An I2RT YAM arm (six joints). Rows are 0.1 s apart.
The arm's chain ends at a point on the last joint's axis. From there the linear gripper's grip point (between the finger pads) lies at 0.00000 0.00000 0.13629 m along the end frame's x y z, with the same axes.
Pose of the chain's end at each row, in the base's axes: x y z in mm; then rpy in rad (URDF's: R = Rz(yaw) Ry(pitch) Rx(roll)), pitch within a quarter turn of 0, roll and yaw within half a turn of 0:
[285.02 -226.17 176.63 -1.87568 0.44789 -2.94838]
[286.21 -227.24 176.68 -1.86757 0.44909 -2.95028]
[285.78 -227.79 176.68 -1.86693 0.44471 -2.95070]
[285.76 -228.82 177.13 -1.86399 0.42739 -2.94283]
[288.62 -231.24 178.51 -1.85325 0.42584 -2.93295]
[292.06 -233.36 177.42 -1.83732 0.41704 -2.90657]
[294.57 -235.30 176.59 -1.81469 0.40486 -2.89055]
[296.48 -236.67 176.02 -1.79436 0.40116 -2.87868]
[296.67 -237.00 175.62 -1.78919 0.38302 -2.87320]
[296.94 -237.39 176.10 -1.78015 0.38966 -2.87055]
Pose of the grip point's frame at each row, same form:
[327.37 -350.35 139.75 -1.87568 0.44789 -2.94838]
[327.98 -351.90 140.78 -1.86757 0.44909 -2.95028]
[327.31 -352.53 140.78 -1.86693 0.44471 -2.95070]
[327.53 -353.50 141.28 -1.86399 0.42739 -2.94283]
[331.08 -356.04 143.92 -1.85325 0.42584 -2.93295]
[336.82 -357.84 144.60 -1.83732 0.41704 -2.90657]
[339.98 -360.19 146.34 -1.81469 0.40486 -2.89055]
[342.41 -361.93 148.20 -1.79436 0.40116 -2.87868]
[342.59 -362.36 148.23 -1.78919 0.38302 -2.87320]
[343.00 -362.96 149.90 -1.78015 0.38966 -2.87055]

